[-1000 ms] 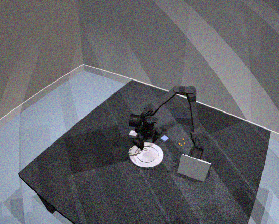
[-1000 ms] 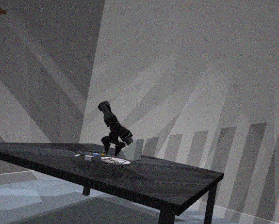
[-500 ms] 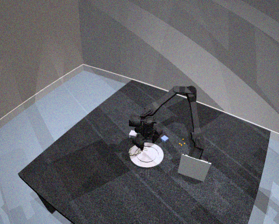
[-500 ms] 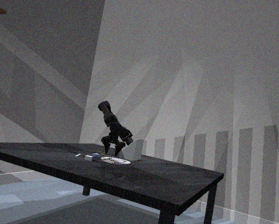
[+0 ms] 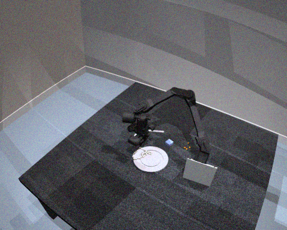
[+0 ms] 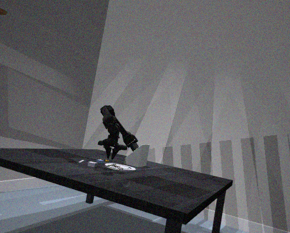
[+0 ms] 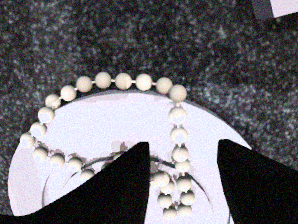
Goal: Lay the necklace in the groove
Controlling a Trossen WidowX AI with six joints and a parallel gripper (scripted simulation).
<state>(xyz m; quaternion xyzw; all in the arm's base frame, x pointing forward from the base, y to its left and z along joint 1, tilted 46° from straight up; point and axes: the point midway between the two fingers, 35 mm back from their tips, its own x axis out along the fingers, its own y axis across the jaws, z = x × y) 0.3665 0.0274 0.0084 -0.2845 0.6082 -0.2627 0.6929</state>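
My gripper tip is 9 cm past the round white bead board, 5 cm above it and 3 cm to the right of it. From my gripper tip the other things lie so: small white block 8 cm ahead, 6 cm to the right, 4 cm below; then small blue cube 14 cm to the right, 11 cm behind, 5 cm below; then thin white stick 19 cm to the right, 5 cm below, 3 cm ahead.
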